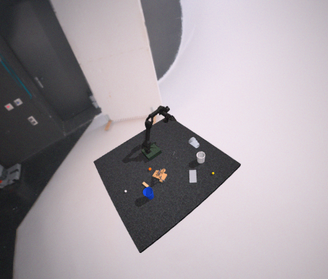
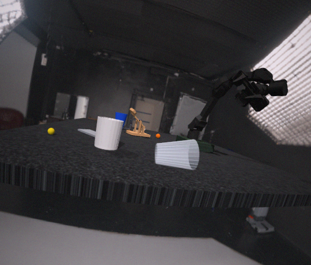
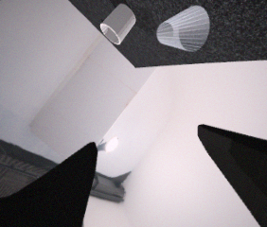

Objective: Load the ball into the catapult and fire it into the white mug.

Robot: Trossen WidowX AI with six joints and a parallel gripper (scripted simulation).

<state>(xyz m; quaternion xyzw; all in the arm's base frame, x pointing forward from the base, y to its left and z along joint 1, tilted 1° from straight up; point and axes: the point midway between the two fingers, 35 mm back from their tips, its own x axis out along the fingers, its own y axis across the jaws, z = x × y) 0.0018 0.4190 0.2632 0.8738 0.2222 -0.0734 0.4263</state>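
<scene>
Now: gripper tip 470 mm to the left of the wooden catapult, 360 mm short of it and 230 mm above it. The rest, counted from my gripper tip: white mug: 440 mm ahead, 280 mm below, 10 mm to the right; then grey flat plate: 550 mm ahead, 300 mm below, 210 mm to the right; then orange ball: 530 mm to the right, 290 mm below, 190 mm ahead.
</scene>
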